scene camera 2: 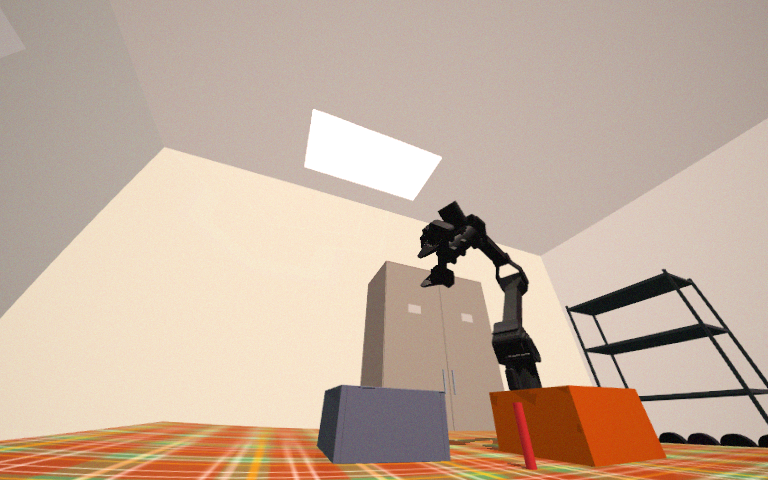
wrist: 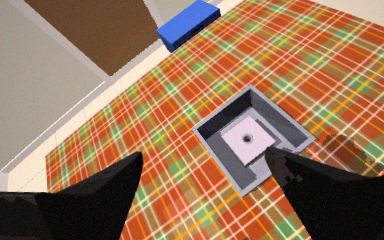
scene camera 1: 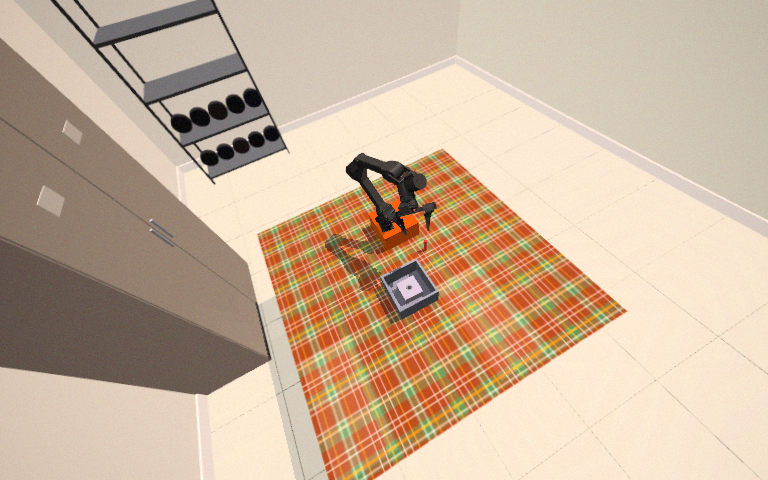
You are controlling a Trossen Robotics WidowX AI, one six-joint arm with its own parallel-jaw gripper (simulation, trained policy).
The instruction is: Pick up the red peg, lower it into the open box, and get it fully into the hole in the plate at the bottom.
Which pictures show the grey box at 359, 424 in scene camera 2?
Scene camera 2, the wrist view and scene camera 1: all of them.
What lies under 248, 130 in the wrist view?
A pale plate.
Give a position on a grey box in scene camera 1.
413, 268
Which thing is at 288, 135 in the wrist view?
A grey box.
